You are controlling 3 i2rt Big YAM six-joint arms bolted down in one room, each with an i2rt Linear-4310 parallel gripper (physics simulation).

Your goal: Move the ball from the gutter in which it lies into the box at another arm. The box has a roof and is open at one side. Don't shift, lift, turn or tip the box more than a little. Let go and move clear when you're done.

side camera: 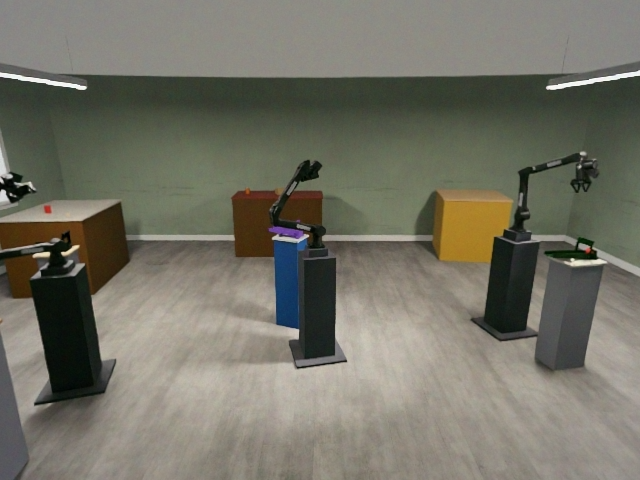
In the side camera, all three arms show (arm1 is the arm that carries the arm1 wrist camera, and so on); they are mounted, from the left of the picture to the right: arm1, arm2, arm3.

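A small red-orange ball (588, 250) shows at the right end of a dark green low, long object with a raised part (560, 254), on the grey pedestal at right. Arm3's gripper (581, 189) hangs open, pointing down, well above it. A purple object (287, 231) lies on the blue pedestal in the middle. Which object is the gutter and which is the roofed box is too small to tell. Arm2's gripper (316, 167) is raised above and right of the purple object; its fingers are unclear. Arm1's gripper (32, 187) is at the far left edge, its fingers unclear.
The blue pedestal (285, 284) stands behind arm2's dark column (317, 304). The grey pedestal (568, 315) stands right of arm3's column (511, 284). A brown cabinet with a red cube (47, 209) is at left; a red-brown cabinet (253, 227) and a yellow cabinet (473, 229) stand at the back.
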